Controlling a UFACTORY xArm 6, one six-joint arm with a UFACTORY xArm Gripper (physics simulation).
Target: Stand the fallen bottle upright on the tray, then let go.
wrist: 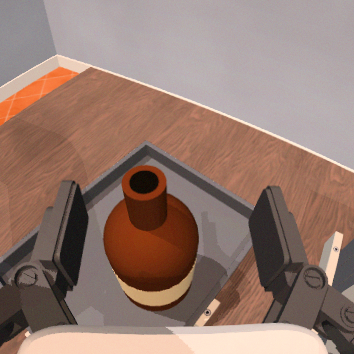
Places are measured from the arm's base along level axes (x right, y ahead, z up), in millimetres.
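Where they show: gripper, fingertip midpoint: (170, 201).
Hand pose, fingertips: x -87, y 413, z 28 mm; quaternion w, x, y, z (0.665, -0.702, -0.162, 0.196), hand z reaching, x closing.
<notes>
Each offset is from my fingertips to the centre of the thing. "spot": to the spot under its first point. Level surfaces: height alone.
A brown bottle @(dz -91, dx -25, dy +13 mm) (151, 240) with a cream band near its base stands upright on the grey tray @(spot: dz -169, dx +0, dy +126 mm) (220, 205), its open mouth facing up toward the camera. My gripper (170, 201) is open, with one finger to the left and one to the right in the view. The bottle shows between the two fingers, nearer the left one, with a gap on both sides; neither pad touches it. The bottle's underside is hidden.
The tray has a low raised rim and lies on a brown wooden table @(dz -174 mm) (200, 130). A pale block with a screw @(spot: dz -159, dx +38, dy +1 mm) (207, 312) is at the tray's near right edge, and a similar pale piece @(spot: dz -144, dx +135, dy +105 mm) (332, 255) is at the far right. A grey wall (225, 60) rises behind the table.
</notes>
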